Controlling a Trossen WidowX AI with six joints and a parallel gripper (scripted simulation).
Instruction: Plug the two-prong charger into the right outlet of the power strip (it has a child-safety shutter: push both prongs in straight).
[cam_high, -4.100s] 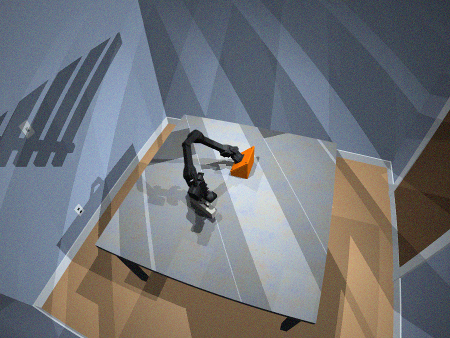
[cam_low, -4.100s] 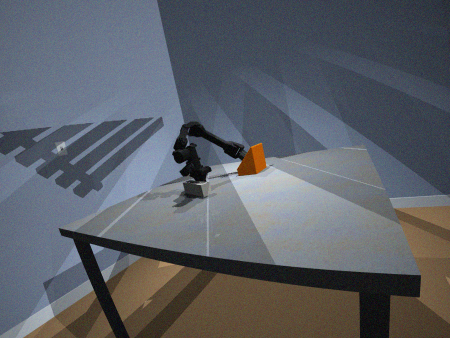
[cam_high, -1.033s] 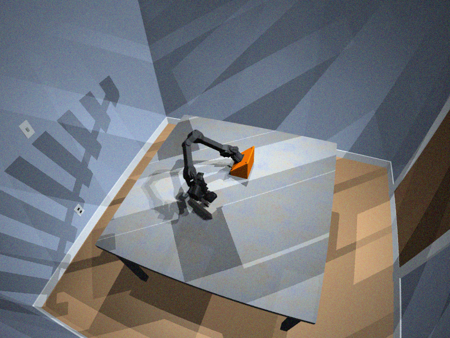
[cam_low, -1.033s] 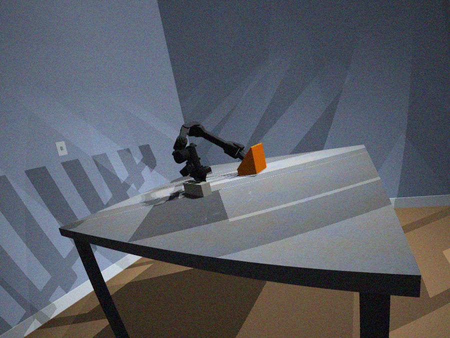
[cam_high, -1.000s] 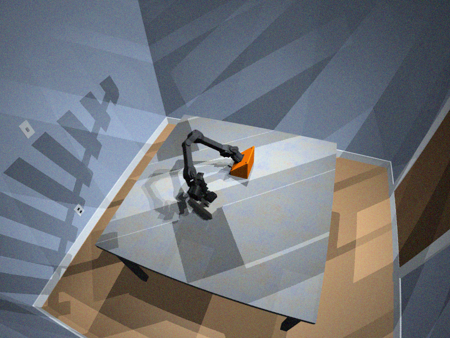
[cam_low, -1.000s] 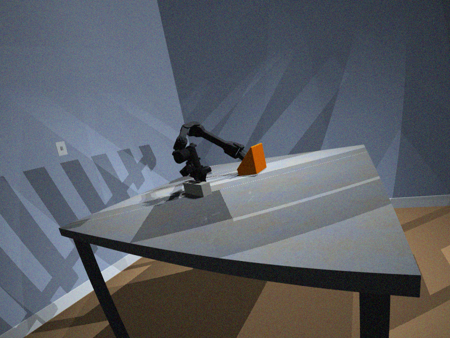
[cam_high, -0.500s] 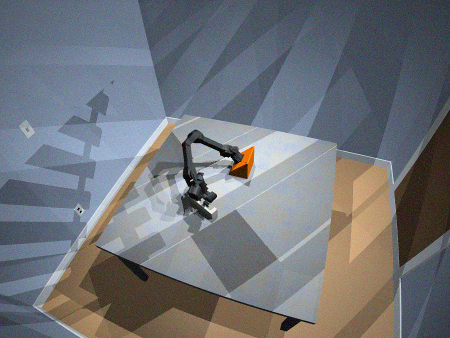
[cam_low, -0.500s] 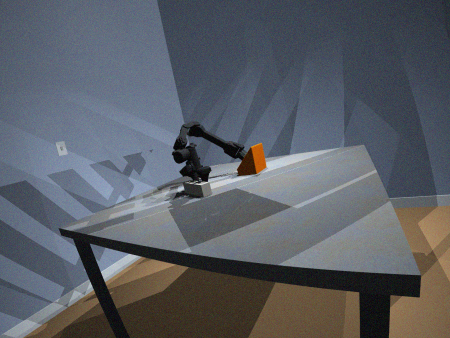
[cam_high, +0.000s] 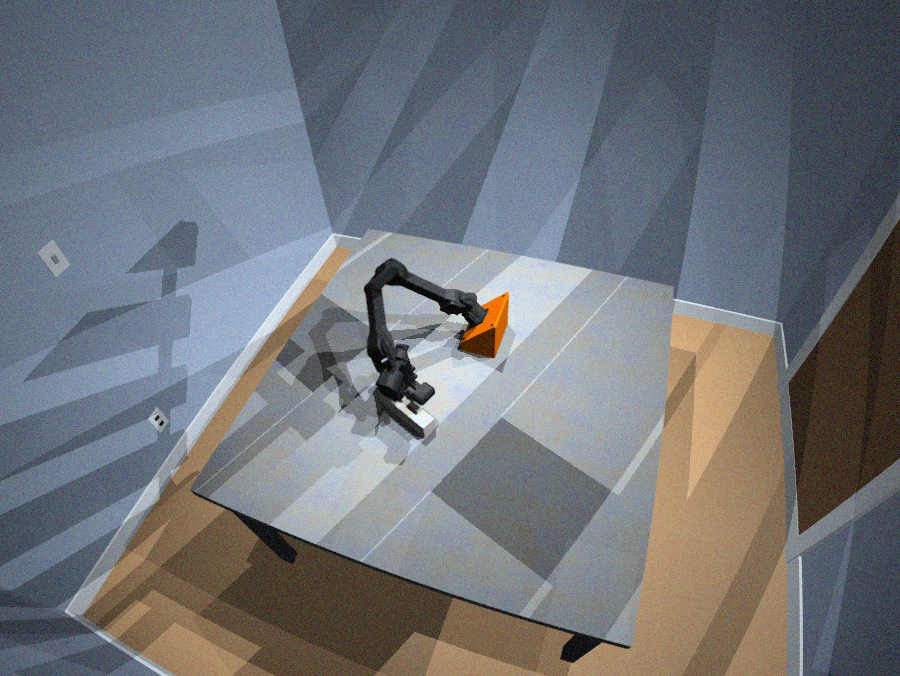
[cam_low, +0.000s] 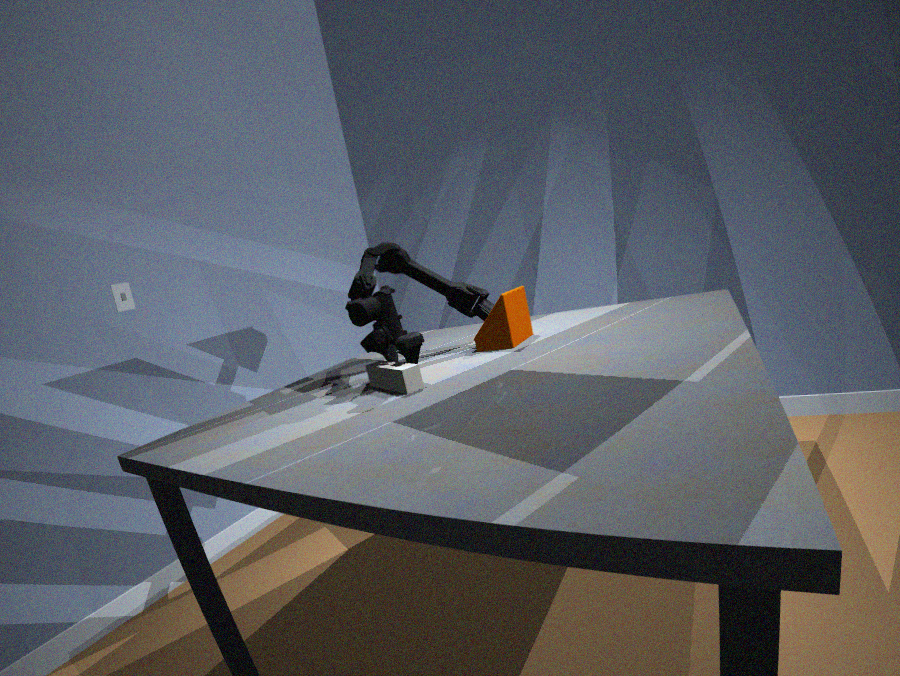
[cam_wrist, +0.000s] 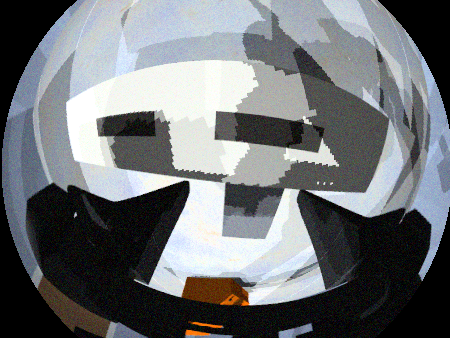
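The black two-prong charger is 2 cm ahead of my gripper tip, 1 cm to the right of it and 1 cm above it.
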